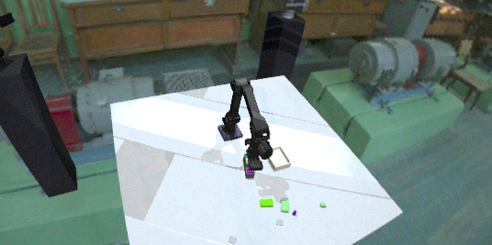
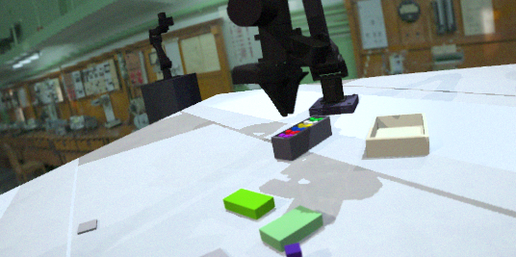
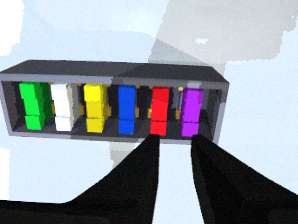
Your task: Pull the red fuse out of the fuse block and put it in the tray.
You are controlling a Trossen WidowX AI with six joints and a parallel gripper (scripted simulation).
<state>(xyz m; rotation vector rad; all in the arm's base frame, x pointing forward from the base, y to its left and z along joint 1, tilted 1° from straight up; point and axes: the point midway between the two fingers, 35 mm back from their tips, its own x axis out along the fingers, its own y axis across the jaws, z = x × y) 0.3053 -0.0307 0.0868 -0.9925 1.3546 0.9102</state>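
Now: the red fuse 1 cm behind my gripper tip and 5 cm below it. The rest, counted from my gripper tip: small purple cube: 30 cm ahead, 8 cm to the left, 6 cm below; then beige tray: 2 cm behind, 19 cm to the left, 7 cm below.
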